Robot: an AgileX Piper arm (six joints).
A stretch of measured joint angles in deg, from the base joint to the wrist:
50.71, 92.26, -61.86, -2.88, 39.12, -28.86
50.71, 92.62, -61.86, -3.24, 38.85, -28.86
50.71, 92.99, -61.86, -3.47, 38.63, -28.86
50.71, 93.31, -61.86, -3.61, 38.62, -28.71
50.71, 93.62, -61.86, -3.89, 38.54, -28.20
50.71, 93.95, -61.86, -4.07, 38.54, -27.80
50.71, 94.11, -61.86, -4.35, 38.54, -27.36
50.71, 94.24, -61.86, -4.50, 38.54, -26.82
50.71, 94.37, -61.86, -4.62, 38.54, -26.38
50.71, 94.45, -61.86, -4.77, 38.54, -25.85
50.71, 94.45, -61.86, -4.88, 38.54, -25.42
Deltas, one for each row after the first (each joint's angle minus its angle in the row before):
0.00, 0.36, 0.00, -0.36, -0.27, 0.00
0.00, 0.37, 0.00, -0.23, -0.22, 0.00
0.00, 0.32, 0.00, -0.14, -0.01, 0.15
0.00, 0.31, 0.00, -0.28, -0.08, 0.51
0.00, 0.33, 0.00, -0.18, 0.00, 0.40
0.00, 0.16, 0.00, -0.28, 0.00, 0.44
0.00, 0.13, 0.00, -0.15, 0.00, 0.54
0.00, 0.13, 0.00, -0.12, 0.00, 0.44
0.00, 0.08, 0.00, -0.15, 0.00, 0.53
0.00, 0.00, 0.00, -0.11, 0.00, 0.43

